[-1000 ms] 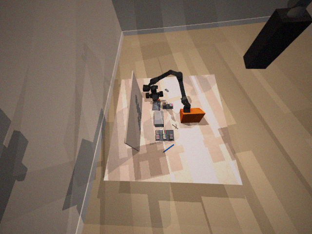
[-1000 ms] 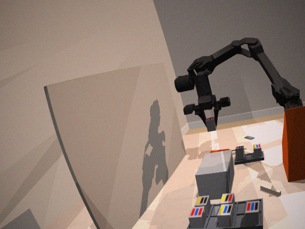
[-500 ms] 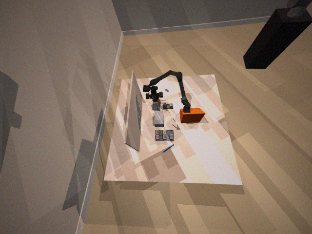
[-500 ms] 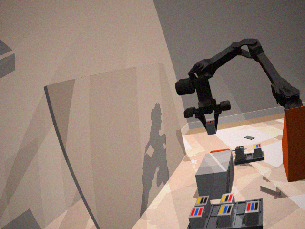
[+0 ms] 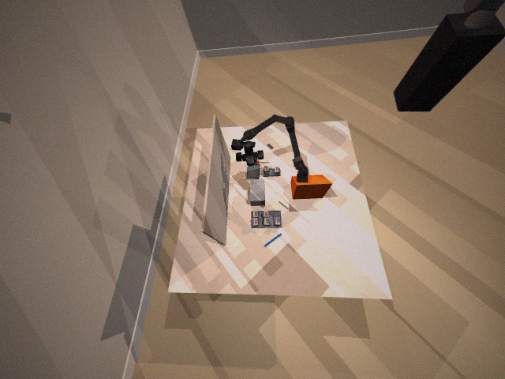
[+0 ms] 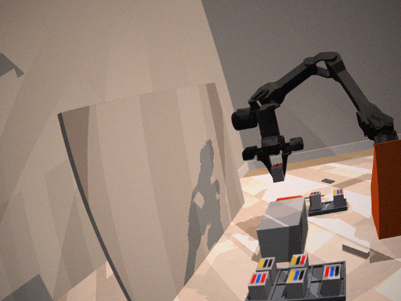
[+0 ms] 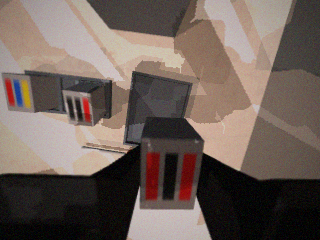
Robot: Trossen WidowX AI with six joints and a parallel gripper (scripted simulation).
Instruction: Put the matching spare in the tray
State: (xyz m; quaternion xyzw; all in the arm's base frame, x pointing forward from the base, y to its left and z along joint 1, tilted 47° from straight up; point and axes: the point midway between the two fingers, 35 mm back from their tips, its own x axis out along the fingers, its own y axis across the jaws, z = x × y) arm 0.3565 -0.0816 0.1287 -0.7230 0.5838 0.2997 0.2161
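Now: the tray 12 cm below my gripper tip and 1 cm behind it. Also, from my gripper tip: grey mounted unit 21 cm to the left, 8 cm below, 7 cm behind; rack 15 cm behind, 12 cm below; grey spare block 2 cm above.
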